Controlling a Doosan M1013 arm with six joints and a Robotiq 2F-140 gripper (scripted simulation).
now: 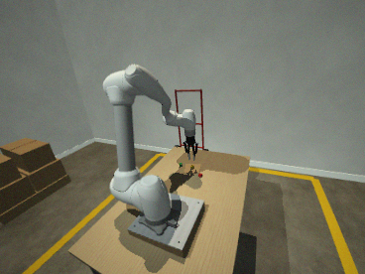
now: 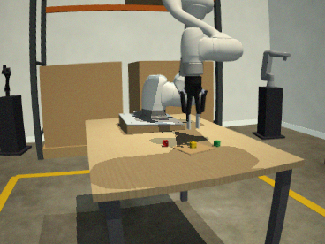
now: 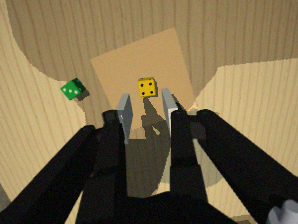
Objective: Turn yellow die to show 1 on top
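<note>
My hand is 110 mm above the yellow die. From my hand the other things lie so: green die: 120 mm to the left, 110 mm below, 20 mm behind; then tan mat: 120 mm below; then red die: 120 mm to the right, 110 mm below, 60 mm behind.
</note>
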